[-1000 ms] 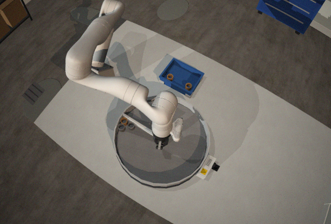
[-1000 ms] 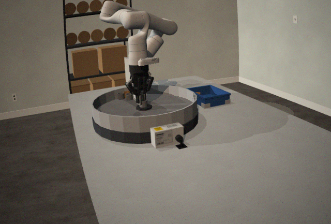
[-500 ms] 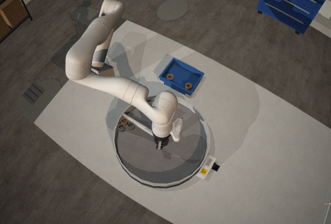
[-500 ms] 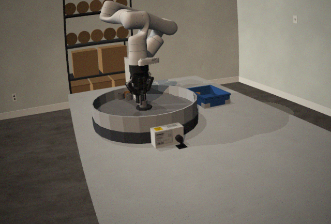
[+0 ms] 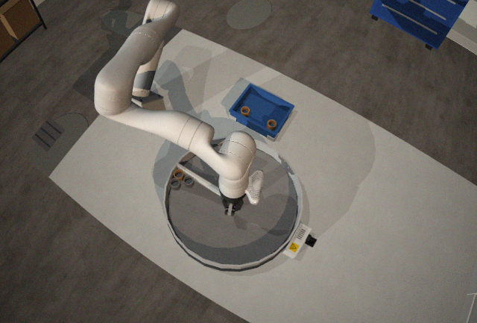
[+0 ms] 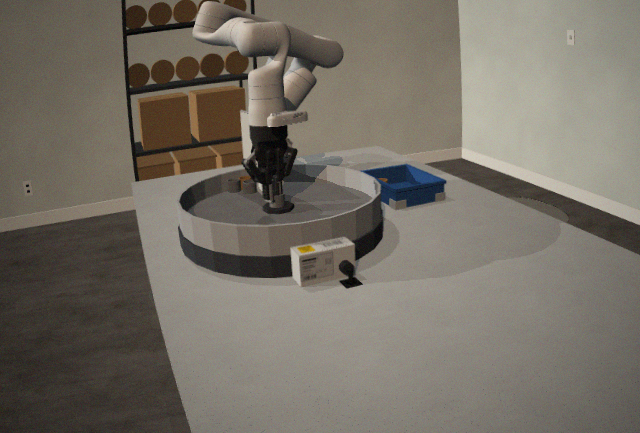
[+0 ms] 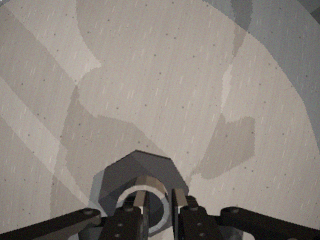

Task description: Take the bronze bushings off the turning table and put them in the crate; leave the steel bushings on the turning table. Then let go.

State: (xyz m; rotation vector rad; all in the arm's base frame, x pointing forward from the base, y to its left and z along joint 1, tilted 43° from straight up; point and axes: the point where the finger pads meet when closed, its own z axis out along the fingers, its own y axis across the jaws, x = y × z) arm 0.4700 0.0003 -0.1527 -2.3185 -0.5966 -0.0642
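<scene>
Right now the turning table is 10 mm behind my hand, 10 mm to the left of it and 40 mm below it. Round my hand: blue crate 120 mm behind, 360 mm to the left, 70 mm below.
</scene>
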